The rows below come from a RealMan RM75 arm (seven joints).
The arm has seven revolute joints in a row. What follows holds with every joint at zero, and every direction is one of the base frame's.
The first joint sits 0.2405 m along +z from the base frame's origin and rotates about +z.
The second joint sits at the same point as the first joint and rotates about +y.
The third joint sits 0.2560 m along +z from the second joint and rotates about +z.
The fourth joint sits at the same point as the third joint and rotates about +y.
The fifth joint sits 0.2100 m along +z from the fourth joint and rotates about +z.
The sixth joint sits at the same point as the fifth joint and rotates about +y.
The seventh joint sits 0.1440 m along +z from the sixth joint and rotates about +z.
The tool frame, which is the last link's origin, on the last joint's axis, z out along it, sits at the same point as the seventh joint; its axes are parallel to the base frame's.
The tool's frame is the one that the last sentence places.
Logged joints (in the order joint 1, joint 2, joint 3, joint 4, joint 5, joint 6, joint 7), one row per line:
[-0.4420, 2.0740, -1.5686, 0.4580, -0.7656, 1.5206, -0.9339]
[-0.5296, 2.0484, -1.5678, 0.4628, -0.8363, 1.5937, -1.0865]
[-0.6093, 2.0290, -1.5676, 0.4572, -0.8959, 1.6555, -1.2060]
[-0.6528, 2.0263, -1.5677, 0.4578, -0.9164, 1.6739, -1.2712]
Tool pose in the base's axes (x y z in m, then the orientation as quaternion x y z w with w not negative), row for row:
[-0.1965, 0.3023, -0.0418, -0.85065, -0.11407, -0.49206, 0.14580]
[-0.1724, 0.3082, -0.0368, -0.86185, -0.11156, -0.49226, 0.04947]
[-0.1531, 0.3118, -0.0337, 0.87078, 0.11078, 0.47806, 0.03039]
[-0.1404, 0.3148, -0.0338, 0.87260, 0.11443, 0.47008, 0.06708]
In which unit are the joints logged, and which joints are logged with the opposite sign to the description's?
The joints are logged in radians. Opposite sign: joint 2, joint 3, joint 5.
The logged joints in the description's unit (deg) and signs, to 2 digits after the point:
[-25.32, -118.83, 89.87, 26.24, 43.87, 87.12, -53.51]
[-30.34, -117.36, 89.83, 26.52, 47.92, 91.31, -62.25]
[-34.91, -116.25, 89.82, 26.20, 51.33, 94.85, -69.10]
[-37.40, -116.10, 89.82, 26.23, 52.51, 95.91, -72.83]

